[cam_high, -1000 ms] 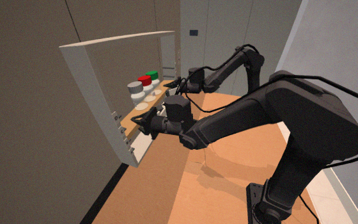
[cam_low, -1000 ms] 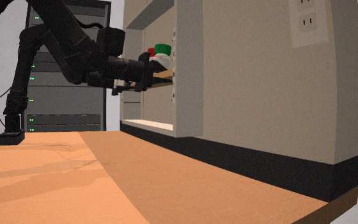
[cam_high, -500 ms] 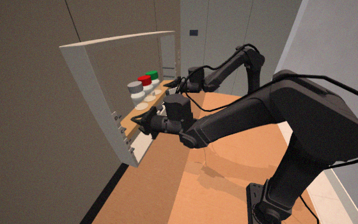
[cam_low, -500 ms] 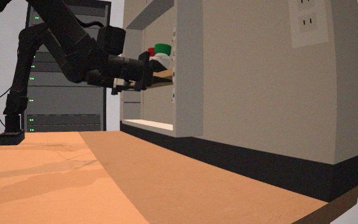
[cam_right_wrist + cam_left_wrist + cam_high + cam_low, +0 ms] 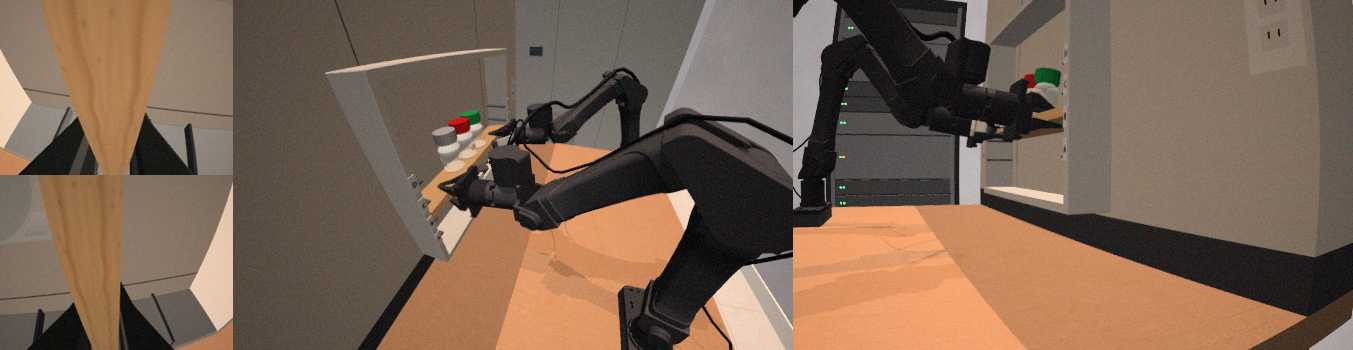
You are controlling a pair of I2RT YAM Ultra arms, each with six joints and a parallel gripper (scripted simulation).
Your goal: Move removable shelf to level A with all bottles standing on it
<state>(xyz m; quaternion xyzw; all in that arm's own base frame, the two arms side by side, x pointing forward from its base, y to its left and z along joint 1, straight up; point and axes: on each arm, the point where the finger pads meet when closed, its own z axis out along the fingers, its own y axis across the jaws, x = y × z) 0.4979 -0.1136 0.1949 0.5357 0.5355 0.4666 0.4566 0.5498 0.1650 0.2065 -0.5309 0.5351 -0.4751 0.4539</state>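
My left gripper is now 20 mm short of the grey-capped bottle, 70 mm to the left of it and 60 mm below it. The rest, counted from my left hand: green-capped bottle 30 mm ahead, 200 mm to the right, 60 mm above; then wall rack 20 mm ahead, 150 mm to the right, 60 mm above; then wooden shelf 20 mm ahead, 150 mm to the right.
Now: right hand 90 mm to the right of the green-capped bottle and 60 mm below it. Round my right hand: wall rack: 150 mm to the left, 60 mm above, 10 mm behind; then wooden shelf: 150 mm to the left, 10 mm behind; then grey-capped bottle: 220 mm to the left, 60 mm above.
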